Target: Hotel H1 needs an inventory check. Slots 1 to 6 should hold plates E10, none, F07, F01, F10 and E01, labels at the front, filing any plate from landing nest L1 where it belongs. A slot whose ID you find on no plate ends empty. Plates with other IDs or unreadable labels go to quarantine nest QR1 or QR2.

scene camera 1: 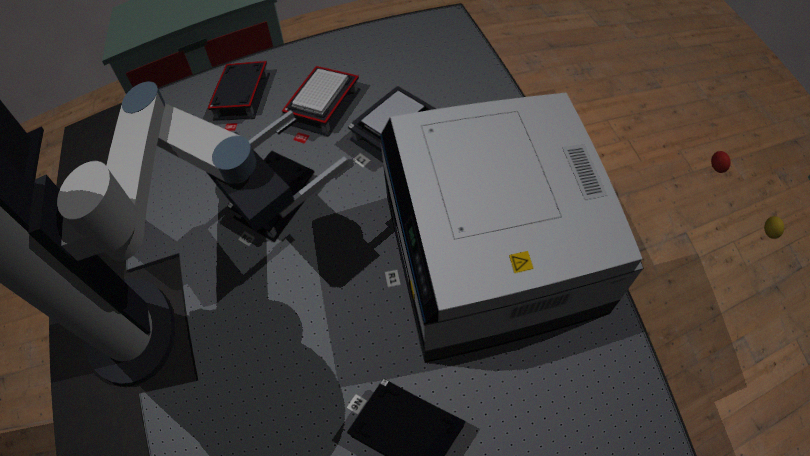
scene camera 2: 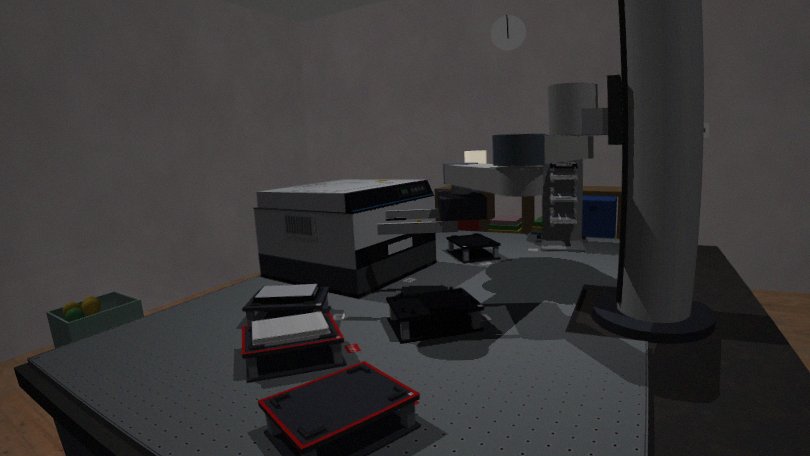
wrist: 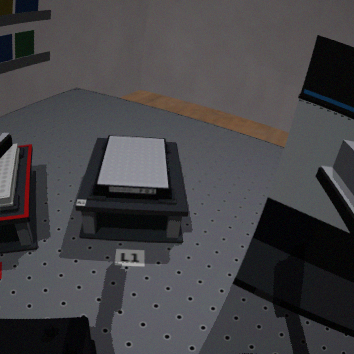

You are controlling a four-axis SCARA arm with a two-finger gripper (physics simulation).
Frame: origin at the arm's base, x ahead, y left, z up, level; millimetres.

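Where they show: gripper, between the fingertips: point(scene camera 1: 317, 136) point(scene camera 2: 382, 221) point(wrist: 166, 135); arm's base, origin of its link: point(scene camera 1: 129, 332) point(scene camera 2: 652, 318).
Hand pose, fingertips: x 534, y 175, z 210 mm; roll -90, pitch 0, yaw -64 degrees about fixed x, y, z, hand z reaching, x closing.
Things, the pixels of their top centre, and the offset from my fingertips. "spot": a spot on its surface instead.
- white-topped plate, centre of its top: point(wrist: 134, 157) point(scene camera 1: 392, 113) point(scene camera 2: 286, 290) 172 mm ahead, 122 mm left, 133 mm down
- dark nest L1, a spot on its surface: point(wrist: 179, 195) spot: 152 mm ahead, 48 mm left, 148 mm down
- white well plate, centre of its top: point(scene camera 2: 288, 324) point(scene camera 1: 319, 88) 34 mm ahead, 261 mm left, 133 mm down
- red-edged nest, centre of its top: point(scene camera 2: 337, 394) point(scene camera 1: 236, 82) 166 mm back, 389 mm left, 142 mm down
- large white instrument, centre of its top: point(scene camera 1: 515, 183) point(scene camera 2: 343, 185) 276 mm ahead, 243 mm right, 53 mm up
- label R1, a spot on its surface: point(scene camera 1: 392, 278) spot: 64 mm ahead, 221 mm right, 197 mm down
- dark nest, centre of its top: point(scene camera 2: 433, 296) point(scene camera 1: 268, 185) 125 mm back, 29 mm left, 138 mm down
- Nest N6, centre of its top: point(scene camera 1: 405, 427) point(scene camera 2: 472, 238) 1 mm back, 523 mm right, 142 mm down
My gripper point(scene camera 1: 320, 137) point(scene camera 2: 385, 220) point(wrist: 166, 135) is open with nothing between its fingers, raised above the table and pointing toward nest L1. A white-topped plate point(scene camera 1: 393, 110) point(scene camera 2: 286, 291) point(wrist: 134, 162) sits on dark nest L1 point(wrist: 179, 195); its front label point(wrist: 132, 190) is too small to read surely. A white well plate point(scene camera 1: 320, 90) point(scene camera 2: 290, 328) sits on one red-edged quarantine nest point(scene camera 1: 352, 81) point(scene camera 2: 338, 334). The other red-edged nest point(scene camera 1: 240, 84) point(scene camera 2: 340, 405) is bare. Hotel H1 point(scene camera 2: 579, 209) stands at the back in scene view 2; its slot contents are unclear.
A large white instrument point(scene camera 1: 487, 175) point(scene camera 2: 306, 237) stands beside L1, behind label R1 point(scene camera 1: 392, 278). A dark nest point(scene camera 1: 291, 169) point(scene camera 2: 436, 305) lies under the gripper body. Nest N6 point(scene camera 1: 405, 422) point(scene camera 2: 473, 241) stands beyond the instrument. The arm's column point(scene camera 2: 663, 169) stands at the table's side.
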